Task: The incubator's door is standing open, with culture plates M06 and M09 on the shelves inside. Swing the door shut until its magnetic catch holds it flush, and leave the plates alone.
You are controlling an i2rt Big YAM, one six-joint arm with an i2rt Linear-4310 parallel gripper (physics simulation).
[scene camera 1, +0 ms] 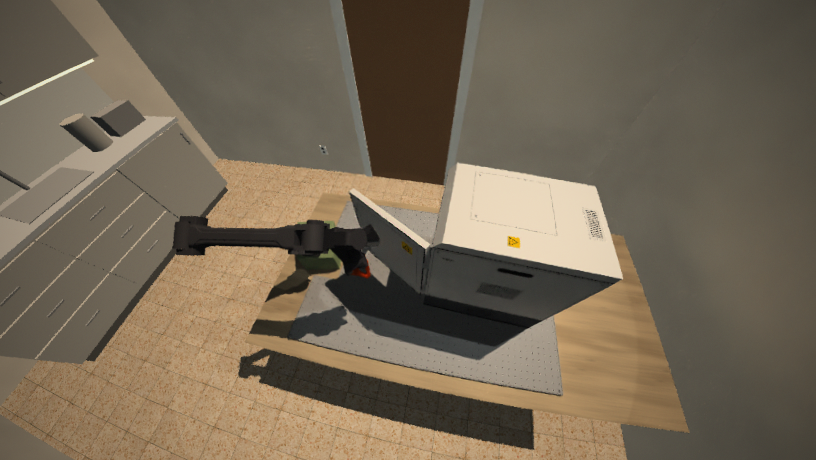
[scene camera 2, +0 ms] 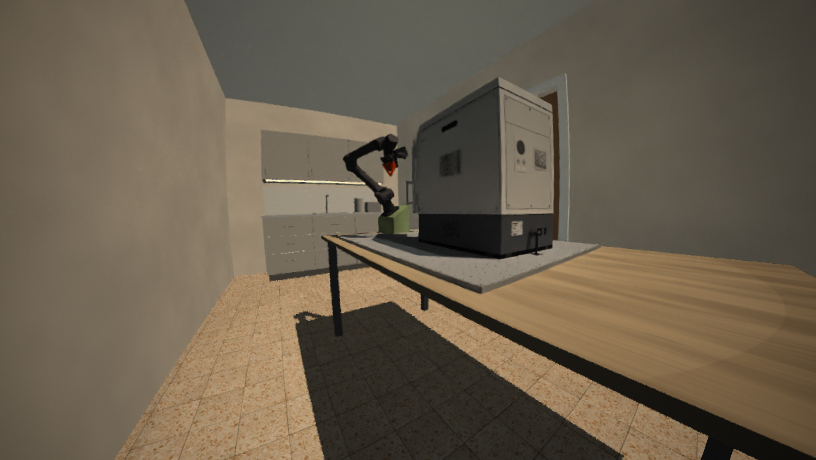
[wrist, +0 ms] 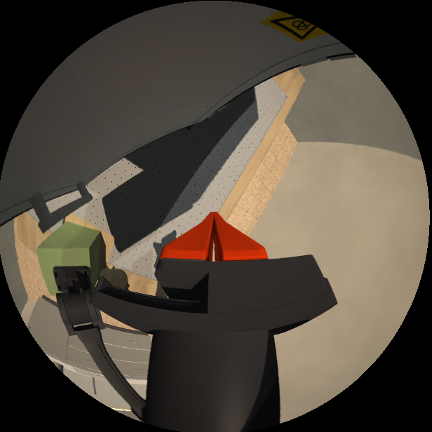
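Where they show: gripper, fingertip midpoint: [scene camera 1: 368,276] [scene camera 2: 390,175]; arm's base at its link origin: [scene camera 2: 390,212].
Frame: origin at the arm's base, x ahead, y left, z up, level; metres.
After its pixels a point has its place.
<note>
The white incubator [scene camera 1: 514,205] {z 0.407, x 0.764, y -0.121 m} [scene camera 2: 474,188] {z 0.080, x 0.872, y -0.325 m} stands on the grey perforated board. Its door [scene camera 1: 388,240] {z 0.252, x 0.390, y -0.142 m} is open at a wide angle, hinged at the incubator's left front edge in scene camera 1. In the wrist view the grey door [wrist: 125,75] fills the upper left, with its handle [wrist: 67,211] at the lower left and a yellow warning label [wrist: 300,25] at the top. My gripper [scene camera 1: 361,274] {z 0.199, x 0.327, y -0.250 m} [scene camera 2: 390,171] {z 0.199, x 0.327, y -0.250 m} [wrist: 213,217] is shut and empty, with red fingertips together. It is beside the door's outer face, fingers pointing down; contact cannot be told. Plates M06 and M09 are hidden.
The green arm base [scene camera 1: 317,262] {z -0.079, x 0.013, y -0.061 m} [scene camera 2: 394,221] {z -0.063, x 0.103, y -0.050 m} [wrist: 70,242] stands at the end of the wooden table [scene camera 1: 605,342] {z -0.155, x 1.322, y -0.422 m} [scene camera 2: 657,308] {z -0.156, x 1.321, y -0.487 m}. The perforated board [scene camera 1: 400,365] [scene camera 2: 474,280] [wrist: 245,142] lies under the incubator. Grey cabinets [scene camera 1: 114,228] [scene camera 2: 291,240] stand beyond the table.
</note>
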